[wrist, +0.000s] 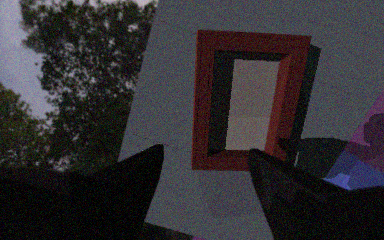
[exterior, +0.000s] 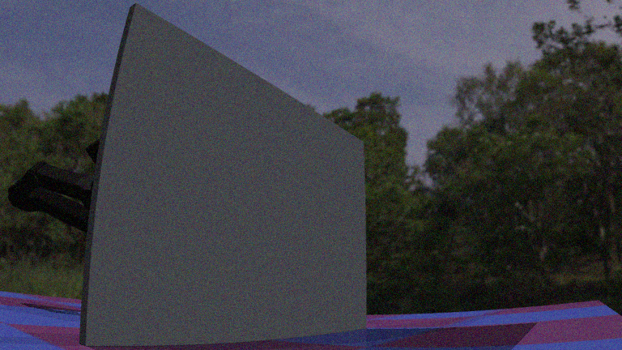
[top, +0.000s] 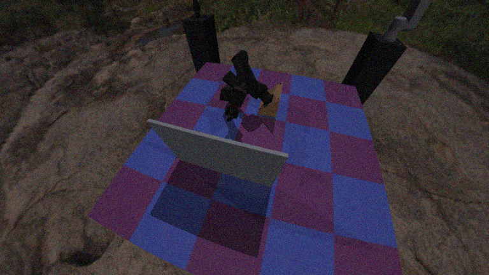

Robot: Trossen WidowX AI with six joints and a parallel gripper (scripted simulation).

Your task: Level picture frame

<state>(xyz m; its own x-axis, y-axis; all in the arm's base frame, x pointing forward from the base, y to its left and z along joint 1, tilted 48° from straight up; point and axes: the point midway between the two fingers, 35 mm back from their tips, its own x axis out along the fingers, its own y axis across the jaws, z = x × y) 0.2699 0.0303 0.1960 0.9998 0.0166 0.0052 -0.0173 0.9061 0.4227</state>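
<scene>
Right now the picture frame is 140 mm ahead of my gripper tip, 50 mm below it and 10 mm to the right of it. Also, from my gripper tip: grey wall panel 150 mm ahead, 70 mm below.
</scene>
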